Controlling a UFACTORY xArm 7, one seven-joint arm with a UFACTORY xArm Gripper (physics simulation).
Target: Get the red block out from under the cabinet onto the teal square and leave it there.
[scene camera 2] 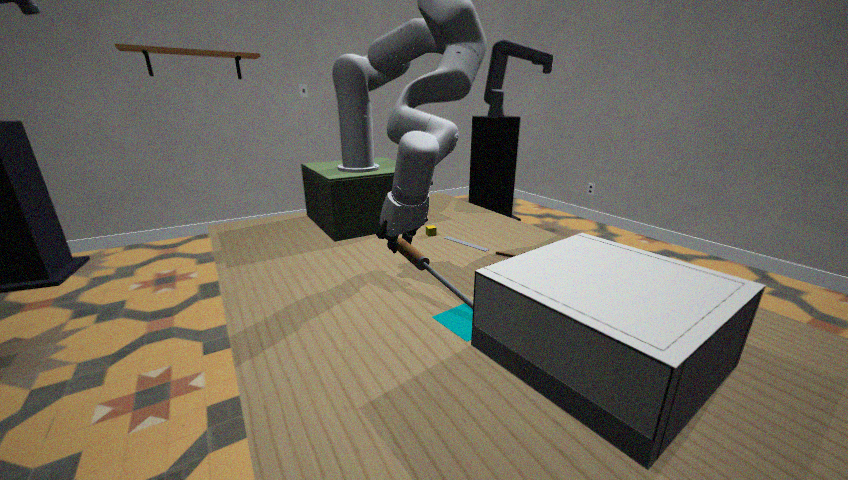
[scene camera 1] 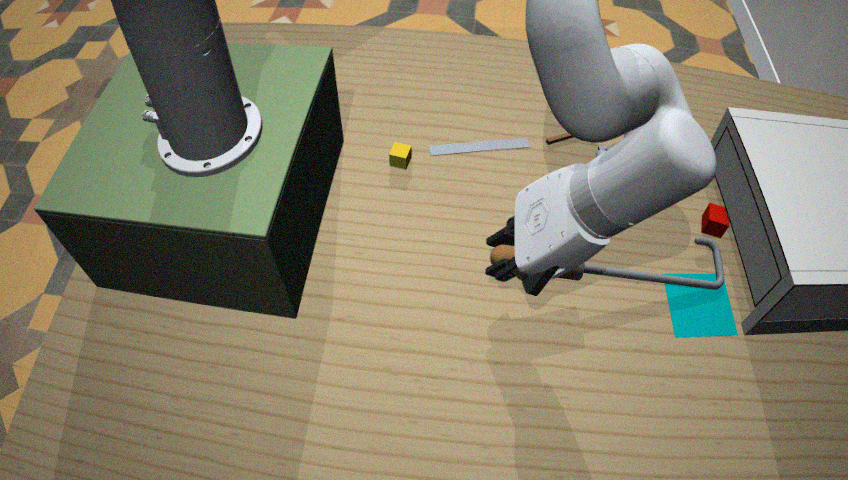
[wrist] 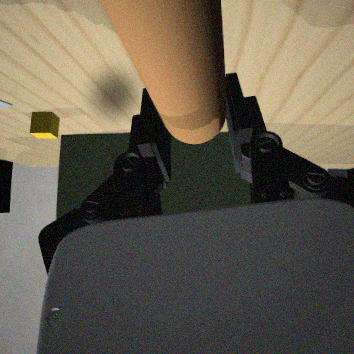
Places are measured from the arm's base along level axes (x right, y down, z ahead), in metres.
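Where they show: gripper, fingertip midpoint: (scene camera 2: 398, 246) (scene camera 1: 495, 260) (wrist: 193, 101); arm's base, link origin: (scene camera 2: 358, 168) (scene camera 1: 210, 135).
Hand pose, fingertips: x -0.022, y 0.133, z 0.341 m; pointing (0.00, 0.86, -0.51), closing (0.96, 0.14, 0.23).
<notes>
Things, the pixels of their centre, and the offset from my fingertips. "*": a spot on its surface instead.
- red block, body centre: (scene camera 1: 715, 220) dx -0.183, dy +0.031, dz +0.295 m
- cabinet's, body centre: (scene camera 1: 817, 220) (scene camera 2: 605, 317) dx -0.194, dy -0.021, dz +0.442 m
- teal square, surface spot: (scene camera 1: 702, 312) (scene camera 2: 463, 322) * dx -0.034, dy +0.047, dz +0.287 m
- wooden handle, surface spot: (wrist: 175, 65) (scene camera 2: 412, 249) * dx -0.013, dy -0.014, dz +0.065 m
- grey hooked rod, body centre: (scene camera 1: 617, 253) (scene camera 2: 449, 272) dx -0.067, dy +0.013, dz +0.149 m
- yellow block, body centre: (wrist: 44, 124) (scene camera 1: 400, 155) (scene camera 2: 431, 230) dx -0.151, dy +0.035, dz -0.172 m
- flat grey strip, body centre: (scene camera 1: 479, 146) (scene camera 2: 465, 243) dx -0.216, dy +0.046, dz -0.070 m
- thin brown stick, body centre: (scene camera 1: 593, 128) (scene camera 2: 529, 259) dx -0.314, dy +0.044, dz +0.092 m
The red block (scene camera 1: 714, 220) lies in front of the cabinet's (scene camera 1: 815, 196) (scene camera 2: 606, 285) open side, close to its front edge, in scene camera 1. It is apart from the teal square (scene camera 1: 702, 312) (scene camera 2: 457, 322), which lies nearer the cabinet's front corner. My gripper (scene camera 1: 499, 255) (scene camera 2: 399, 240) (wrist: 193, 101) is shut on the wooden handle (scene camera 1: 503, 255) (scene camera 2: 410, 252) (wrist: 175, 65) of a grey hooked rod (scene camera 1: 642, 275) (scene camera 2: 446, 285). The rod reaches over the teal square's back edge, and its bent end stands beside the red block, with a small gap. The block does not show in scene camera 2.
A yellow block (scene camera 1: 400, 155) (scene camera 2: 430, 230) (wrist: 45, 125) and a flat grey strip (scene camera 1: 479, 146) (scene camera 2: 467, 243) lie toward the base. A thin brown stick (scene camera 1: 558, 139) (scene camera 2: 505, 253) shows partly behind the arm. The green base box (scene camera 1: 285, 107) (scene camera 2: 345, 205) stands at the far end.
</notes>
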